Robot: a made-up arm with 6 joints. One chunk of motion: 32 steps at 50 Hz.
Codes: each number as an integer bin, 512 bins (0 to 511) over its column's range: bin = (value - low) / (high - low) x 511, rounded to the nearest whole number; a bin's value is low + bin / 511 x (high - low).
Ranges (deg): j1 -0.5..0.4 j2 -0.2..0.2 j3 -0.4..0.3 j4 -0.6..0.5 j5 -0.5..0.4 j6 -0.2..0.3
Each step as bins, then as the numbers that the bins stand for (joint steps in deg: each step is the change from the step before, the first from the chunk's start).
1 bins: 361 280 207 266 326 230
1 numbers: 0.136 0.019 -0.116 -0.027 0.074 0.025
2 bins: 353 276 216 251 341 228
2 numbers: 0.122 0.016 -0.104 -0.060 0.101 0.023
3 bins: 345 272 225 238 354 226
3 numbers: 0.108 0.013 -0.092 -0.088 0.123 0.021
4 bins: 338 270 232 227 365 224
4 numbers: 0.095 0.011 -0.082 -0.111 0.143 0.019
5 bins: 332 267 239 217 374 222
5 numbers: 0.085 0.009 -0.073 -0.133 0.159 0.017
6 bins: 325 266 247 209 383 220
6 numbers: 0.072 0.008 -0.062 -0.150 0.175 0.015
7 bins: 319 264 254 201 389 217
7 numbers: 0.062 0.007 -0.052 -0.167 0.185 0.012
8 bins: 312 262 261 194 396 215
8 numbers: 0.050 0.005 -0.042 -0.182 0.197 0.010
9 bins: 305 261 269 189 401 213
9 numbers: 0.037 0.004 -0.032 -0.193 0.206 0.008
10 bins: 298 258 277 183 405 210
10 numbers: 0.025 0.002 -0.021 -0.206 0.213 0.005
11 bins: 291 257 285 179 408 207
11 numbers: 0.013 0.001 -0.010 -0.215 0.219 0.003
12 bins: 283 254 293 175 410 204
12 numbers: -0.002 -0.001 0.001 -0.223 0.222 0.000
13 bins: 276 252 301 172 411 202
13 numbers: -0.014 -0.003 0.012 -0.230 0.224 -0.002
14 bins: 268 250 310 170 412 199
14 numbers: -0.028 -0.004 0.025 -0.234 0.226 -0.005
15 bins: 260 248 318 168 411 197
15 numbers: -0.042 -0.006 0.036 -0.238 0.224 -0.007
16 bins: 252 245 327 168 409 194
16 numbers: -0.056 -0.008 0.048 -0.238 0.220 -0.010
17 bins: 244 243 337 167 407 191
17 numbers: -0.070 -0.010 0.062 -0.241 0.217 -0.013
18 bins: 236 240 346 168 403 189
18 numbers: -0.084 -0.012 0.074 -0.238 0.210 -0.015
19 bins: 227 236 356 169 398 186
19 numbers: -0.100 -0.015 0.088 -0.236 0.201 -0.018
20 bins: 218 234 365 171 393 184
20 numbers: -0.116 -0.017 0.100 -0.232 0.192 -0.020
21 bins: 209 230 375 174 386 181
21 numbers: -0.132 -0.020 0.114 -0.225 0.180 -0.023
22 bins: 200 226 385 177 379 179
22 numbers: -0.148 -0.023 0.127 -0.219 0.168 -0.025
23 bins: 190 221 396 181 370 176
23 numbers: -0.165 -0.027 0.142 -0.210 0.152 -0.028
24 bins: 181 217 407 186 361 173
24 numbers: -0.181 -0.030 0.158 -0.200 0.136 -0.031
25 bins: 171 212 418 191 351 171
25 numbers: -0.199 -0.034 0.173 -0.189 0.118 -0.033
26 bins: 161 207 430 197 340 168
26 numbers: -0.216 -0.038 0.189 -0.176 0.099 -0.036
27 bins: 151 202 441 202 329 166
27 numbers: -0.234 -0.042 0.204 -0.165 0.079 -0.038
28 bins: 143 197 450 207 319 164
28 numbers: -0.248 -0.046 0.216 -0.154 0.062 -0.040
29 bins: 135 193 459 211 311 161
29 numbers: -0.262 -0.049 0.229 -0.146 0.048 -0.042
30 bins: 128 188 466 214 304 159
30 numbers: -0.275 -0.053 0.238 -0.139 0.035 -0.044
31 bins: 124 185 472 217 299 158
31 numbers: -0.282 -0.055 0.247 -0.133 0.027 -0.045
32 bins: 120 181 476 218 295 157
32 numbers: -0.289 -0.058 0.252 -0.131 0.020 -0.046
